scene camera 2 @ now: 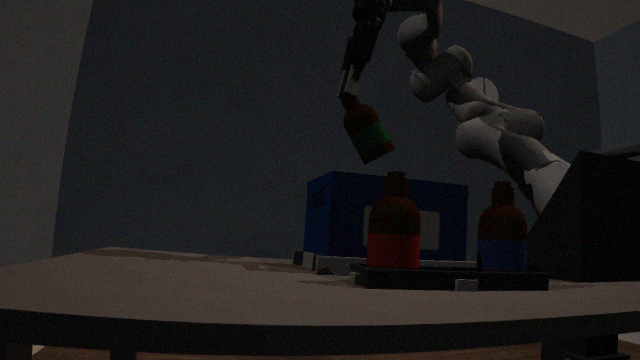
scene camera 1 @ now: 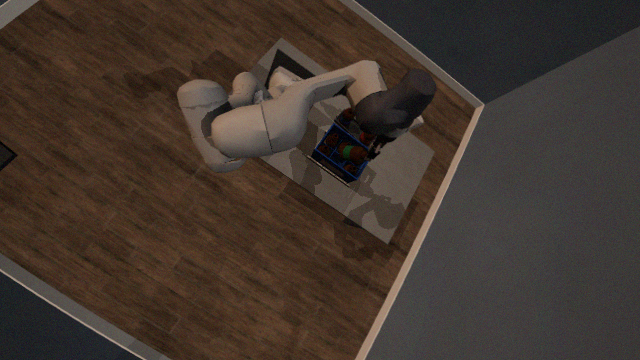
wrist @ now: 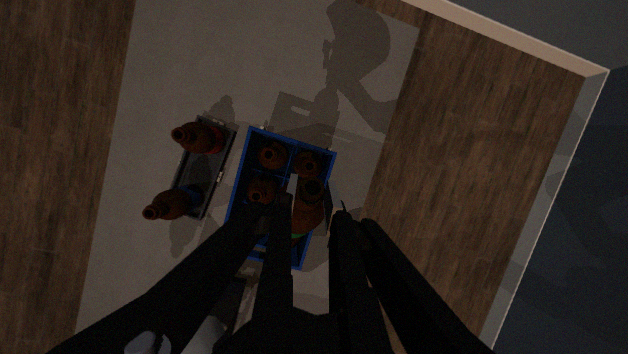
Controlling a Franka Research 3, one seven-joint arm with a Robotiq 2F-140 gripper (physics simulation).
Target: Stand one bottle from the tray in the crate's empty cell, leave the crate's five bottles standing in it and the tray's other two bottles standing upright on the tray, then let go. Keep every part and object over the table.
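Observation:
My gripper is shut on the neck of the green-label bottle. The bottle hangs tilted above the blue crate, apart from it; its base points down and to the right in scene camera 2. Brown bottles stand in crate cells; the held bottle and fingers hide some cells, including the empty one. The red-label bottle and the blue-label bottle stand upright on the black tray.
The tray stands beside the crate on the grey table. Light strips lie along the crate's foot. A dark wedge-shaped block stands near the arm's base. The table's edge is not far beyond the crate's striped side.

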